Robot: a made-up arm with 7 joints.
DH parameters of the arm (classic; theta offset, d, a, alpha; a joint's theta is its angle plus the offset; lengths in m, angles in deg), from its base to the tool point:
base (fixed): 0 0.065 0 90
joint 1: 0 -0.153 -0.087 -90
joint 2: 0 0.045 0.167 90
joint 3: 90 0.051 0.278 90
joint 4: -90 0.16 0.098 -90
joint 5: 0 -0.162 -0.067 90
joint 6: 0 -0.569 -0.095 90
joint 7: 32.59 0 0.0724 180
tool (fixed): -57.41 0.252 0 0
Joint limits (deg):
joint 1: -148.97..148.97
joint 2: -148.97..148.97
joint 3: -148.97..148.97
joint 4: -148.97..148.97
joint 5: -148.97..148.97
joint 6: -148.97..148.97
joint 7: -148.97..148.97
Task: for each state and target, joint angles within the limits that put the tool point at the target. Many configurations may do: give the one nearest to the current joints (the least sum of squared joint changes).
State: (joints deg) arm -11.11 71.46 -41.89 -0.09 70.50 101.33 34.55
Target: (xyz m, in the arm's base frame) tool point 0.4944 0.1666 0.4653
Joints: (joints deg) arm 20.34 60.88 -30.34 -21.32 49.98 94.51 31.21
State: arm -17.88 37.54 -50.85 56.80 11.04 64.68 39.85
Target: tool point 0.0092 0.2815 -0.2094
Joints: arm -14.17 46.48 -30.37 74.31 59.24 72.82 44.09
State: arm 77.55 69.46 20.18 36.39 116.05 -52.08 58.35
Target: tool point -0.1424 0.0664 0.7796
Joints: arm 62.08 24.52 14.87 15.99 130.11 -36.52 67.66
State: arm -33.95 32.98 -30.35 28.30 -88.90 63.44 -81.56
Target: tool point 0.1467 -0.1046 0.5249
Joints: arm -56.12 67.23 -10.52 23.48 -28.52 63.80 -83.46
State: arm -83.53 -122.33 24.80 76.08 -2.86 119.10 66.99
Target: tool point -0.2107 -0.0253 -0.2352
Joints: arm -100.55 -144.84 61.59 72.75 -20.52 133.64 77.98
